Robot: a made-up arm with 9 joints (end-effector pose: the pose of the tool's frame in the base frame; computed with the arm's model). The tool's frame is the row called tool.
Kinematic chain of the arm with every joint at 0, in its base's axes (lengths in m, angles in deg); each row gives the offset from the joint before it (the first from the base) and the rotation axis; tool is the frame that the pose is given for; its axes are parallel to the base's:
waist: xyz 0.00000 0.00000 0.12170 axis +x
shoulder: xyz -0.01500 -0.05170 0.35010 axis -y
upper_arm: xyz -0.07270 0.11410 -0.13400 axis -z
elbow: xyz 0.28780 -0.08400 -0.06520 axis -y
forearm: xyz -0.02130 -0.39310 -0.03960 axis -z
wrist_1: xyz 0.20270 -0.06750 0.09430 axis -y
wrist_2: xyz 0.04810 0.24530 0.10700 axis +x
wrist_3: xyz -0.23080 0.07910 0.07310 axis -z
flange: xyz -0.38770 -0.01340 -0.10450 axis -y
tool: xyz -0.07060 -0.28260 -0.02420
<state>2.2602 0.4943 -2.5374 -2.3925 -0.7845 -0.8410 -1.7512 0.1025 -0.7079</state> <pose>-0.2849 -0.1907 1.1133 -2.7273 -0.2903 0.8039</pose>
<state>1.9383 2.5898 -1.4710 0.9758 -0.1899 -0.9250 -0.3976 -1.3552 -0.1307</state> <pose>-0.6544 -0.5531 0.2930 -1.2244 -0.0250 -0.2776</pose>
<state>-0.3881 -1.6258 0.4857 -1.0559 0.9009 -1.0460 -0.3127 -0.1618 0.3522</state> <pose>0.1566 -0.7392 0.4184 0.4622 -2.2191 1.4906</pose>
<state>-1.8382 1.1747 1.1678 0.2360 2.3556 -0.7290 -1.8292 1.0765 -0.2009</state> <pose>-0.2224 0.4945 0.5028 0.2472 -0.0229 -2.1329</pose>
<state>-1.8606 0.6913 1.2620 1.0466 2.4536 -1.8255 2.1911 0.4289 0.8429</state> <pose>-0.8667 -0.4838 0.0987 2.6471 1.1042 0.2265</pose>
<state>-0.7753 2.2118 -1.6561 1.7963 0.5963 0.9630 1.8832 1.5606 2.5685</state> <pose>0.4067 0.8307 0.2604 1.7569 0.0428 1.1786</pose>
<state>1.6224 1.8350 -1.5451 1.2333 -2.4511 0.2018 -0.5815 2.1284 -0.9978</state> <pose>0.4633 -1.4459 0.3917 -0.7073 -1.9564 0.2684</pose>
